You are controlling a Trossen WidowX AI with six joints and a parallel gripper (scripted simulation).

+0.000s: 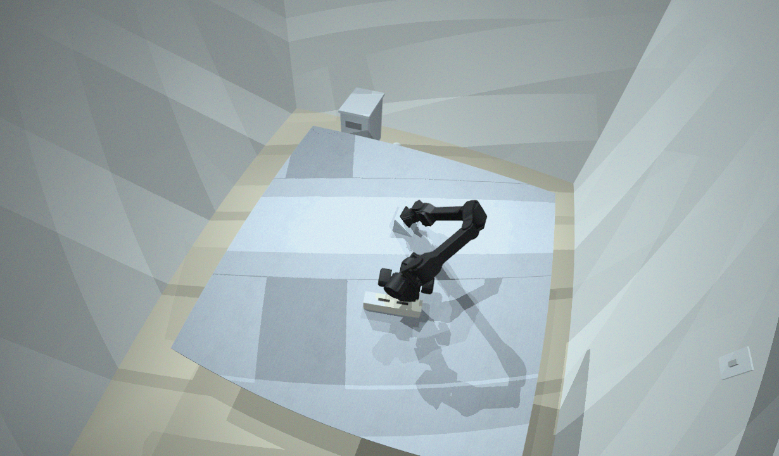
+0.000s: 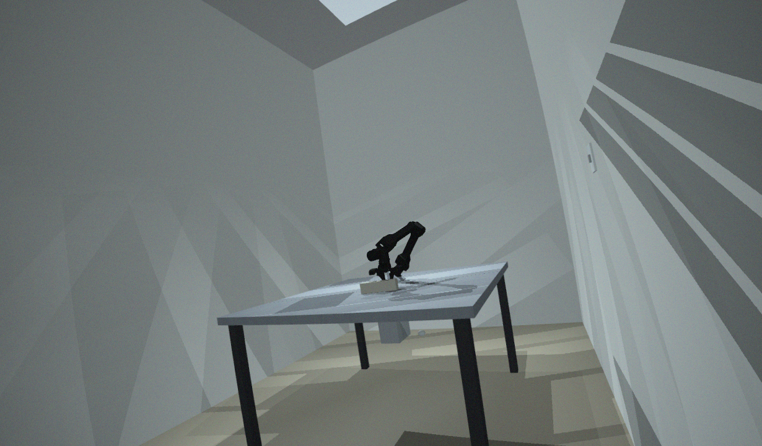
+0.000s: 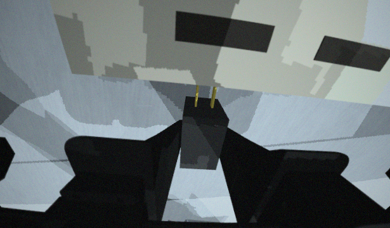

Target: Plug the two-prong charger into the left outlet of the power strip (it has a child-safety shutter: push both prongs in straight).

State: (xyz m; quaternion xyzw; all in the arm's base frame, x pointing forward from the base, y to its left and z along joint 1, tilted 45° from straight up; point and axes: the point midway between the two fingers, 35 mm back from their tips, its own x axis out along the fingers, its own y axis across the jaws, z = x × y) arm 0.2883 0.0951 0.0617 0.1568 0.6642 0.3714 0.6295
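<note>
Right now the black two-prong charger is 2 cm ahead of my gripper tip and 1 cm above it.
</note>
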